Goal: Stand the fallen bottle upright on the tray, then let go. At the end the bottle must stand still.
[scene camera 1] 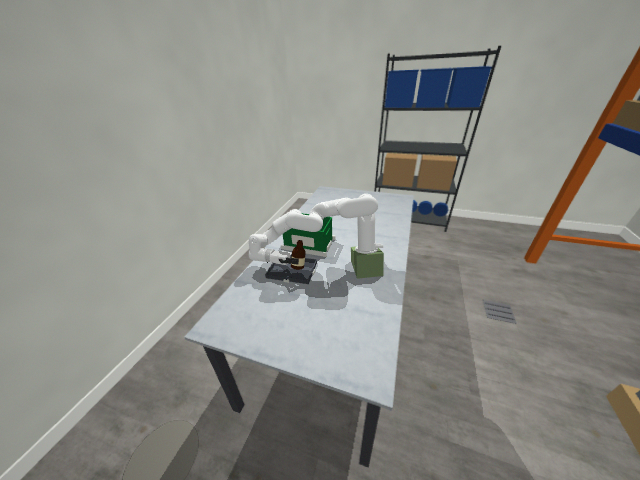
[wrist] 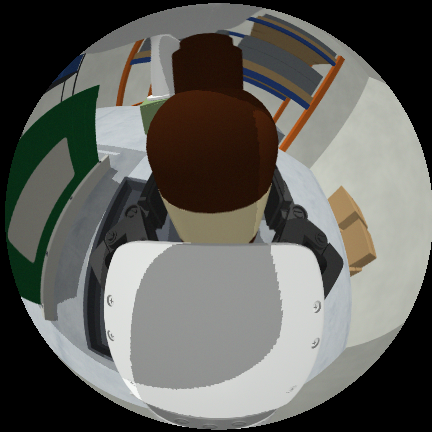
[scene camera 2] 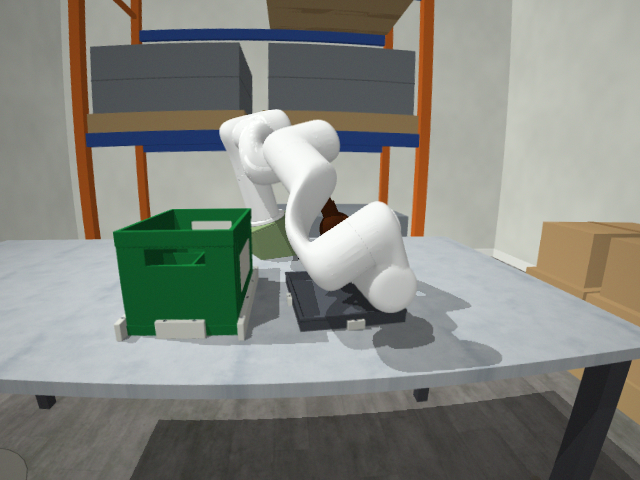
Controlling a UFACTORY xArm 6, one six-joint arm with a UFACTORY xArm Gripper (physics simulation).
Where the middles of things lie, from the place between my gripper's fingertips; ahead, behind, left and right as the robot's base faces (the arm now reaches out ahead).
Labels:
The dark tray [scene camera 2: 316, 309] lies 70 mm ahead of my hand, 20 mm to the right of it and 90 mm below it. Also, from my hand: green crate [scene camera 2: 167, 271]: 30 mm ahead, 300 mm to the right, 20 mm below; brown bottle [wrist: 212, 146]: 10 mm ahead, 20 mm above.

